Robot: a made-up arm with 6 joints.
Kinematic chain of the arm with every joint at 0, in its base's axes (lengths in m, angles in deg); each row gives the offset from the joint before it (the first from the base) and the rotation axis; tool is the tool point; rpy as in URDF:
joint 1: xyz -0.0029 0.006 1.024 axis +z
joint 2: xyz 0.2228 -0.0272 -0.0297 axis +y
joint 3: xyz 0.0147 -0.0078 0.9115 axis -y
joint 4: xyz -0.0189 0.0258 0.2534 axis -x
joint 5: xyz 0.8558 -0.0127 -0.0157 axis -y
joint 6: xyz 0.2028 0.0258 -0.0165 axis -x
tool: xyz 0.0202 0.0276 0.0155 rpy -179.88 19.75 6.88
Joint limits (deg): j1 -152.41..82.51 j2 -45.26..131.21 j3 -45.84..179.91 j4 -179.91..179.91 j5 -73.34..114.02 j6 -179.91..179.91
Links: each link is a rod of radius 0.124 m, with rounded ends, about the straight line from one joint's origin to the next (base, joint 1, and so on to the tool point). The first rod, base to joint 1, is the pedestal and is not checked.
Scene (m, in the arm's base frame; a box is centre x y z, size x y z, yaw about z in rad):
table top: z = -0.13
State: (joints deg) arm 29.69 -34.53 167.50 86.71 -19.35 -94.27
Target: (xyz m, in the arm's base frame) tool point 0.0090 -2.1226 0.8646
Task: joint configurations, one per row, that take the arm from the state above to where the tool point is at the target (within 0.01 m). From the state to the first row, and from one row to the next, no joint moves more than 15 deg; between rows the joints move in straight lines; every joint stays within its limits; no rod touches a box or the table.
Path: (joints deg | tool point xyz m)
1: 18.16 -20.37 161.03 85.79 -21.19 -94.25 | -1.0396 -0.4355 1.5770
2: 6.63 -6.22 154.57 84.87 -23.02 -94.23 | -0.9159 -0.2038 2.0107
3: -4.90 7.94 148.10 83.95 -24.86 -94.21 | -0.6063 -0.0523 2.3737
4: -16.43 22.09 141.63 83.03 -26.69 -94.19 | -0.1765 -0.0637 2.6180
5: -27.96 36.25 135.17 82.10 -28.53 -94.17 | 0.2697 -0.2771 2.7081
6: -39.49 50.40 128.70 81.18 -30.37 -94.15 | 0.6177 -0.6717 2.6253
7: -51.02 64.56 122.23 80.26 -32.20 -94.13 | 0.7758 -1.1698 2.3700
8: -62.55 78.71 115.76 79.34 -34.04 -94.11 | 0.7021 -1.6549 1.9634
9: -74.08 92.87 109.30 78.42 -35.87 -94.09 | 0.4191 -2.0044 1.4439
10: -85.61 107.03 102.83 77.50 -37.71 -94.07 | 0.0091 -2.1226 0.8644

